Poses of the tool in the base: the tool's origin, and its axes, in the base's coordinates. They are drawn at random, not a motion.
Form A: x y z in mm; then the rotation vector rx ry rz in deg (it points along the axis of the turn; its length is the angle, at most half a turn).
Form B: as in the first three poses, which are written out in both.
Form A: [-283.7 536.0 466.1 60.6 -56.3 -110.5]
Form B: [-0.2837 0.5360 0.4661 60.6 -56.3 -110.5]
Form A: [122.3 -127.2 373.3 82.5 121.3 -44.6]
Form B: [0.1223 -0.1272 0.3733 82.5 121.3 -44.6]
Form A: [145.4 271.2 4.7 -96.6 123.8 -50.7]
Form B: [0.1454 0.2712 0.0047 -96.6 123.8 -50.7]
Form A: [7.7 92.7 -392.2 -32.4 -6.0 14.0]
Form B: [0.0077 0.0927 -0.3922 -32.4 -6.0 14.0]
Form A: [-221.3 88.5 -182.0 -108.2 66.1 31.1]
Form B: [-0.2213 0.0885 -0.1820 -108.2 66.1 31.1]
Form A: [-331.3 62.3 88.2 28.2 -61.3 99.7]
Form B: [-0.3313 0.0623 0.0882 28.2 -61.3 99.7]
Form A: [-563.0 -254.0 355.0 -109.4 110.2 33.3]
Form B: [-0.5630 -0.2540 0.3550 -109.4 110.2 33.3]
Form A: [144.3 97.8 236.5 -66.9 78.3 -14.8]
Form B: [0.1443 0.0978 0.2365 -66.9 78.3 -14.8]
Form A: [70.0 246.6 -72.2 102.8 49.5 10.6]
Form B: [0.0700 0.2466 -0.0722 102.8 49.5 10.6]
